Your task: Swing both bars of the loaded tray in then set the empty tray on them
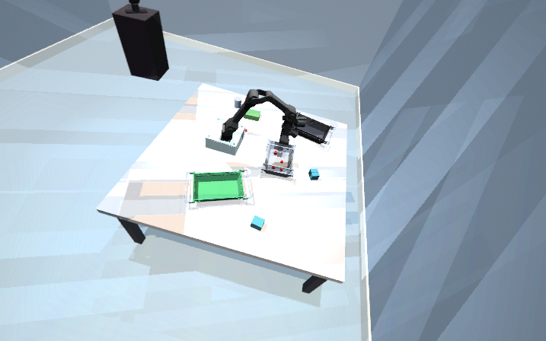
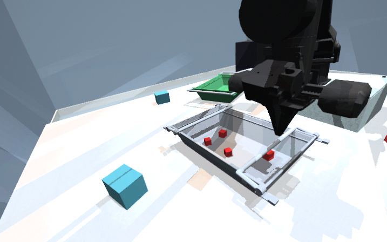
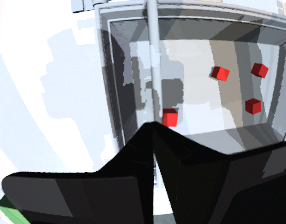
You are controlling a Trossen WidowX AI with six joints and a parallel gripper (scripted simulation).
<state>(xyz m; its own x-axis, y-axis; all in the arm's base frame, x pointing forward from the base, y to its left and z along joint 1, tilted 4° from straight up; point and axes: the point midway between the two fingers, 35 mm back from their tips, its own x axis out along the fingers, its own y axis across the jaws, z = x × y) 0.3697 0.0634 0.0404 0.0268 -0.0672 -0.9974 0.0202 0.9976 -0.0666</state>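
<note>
Now: the green tray 33 cm behind my gripper tip, 41 cm to the right of it and 5 cm below it. The rest, counted from my gripper tip: green block: 26 cm behind, 32 cm to the left, 7 cm below; then red block: 27 cm behind, 14 cm to the left, 8 cm below.
</note>
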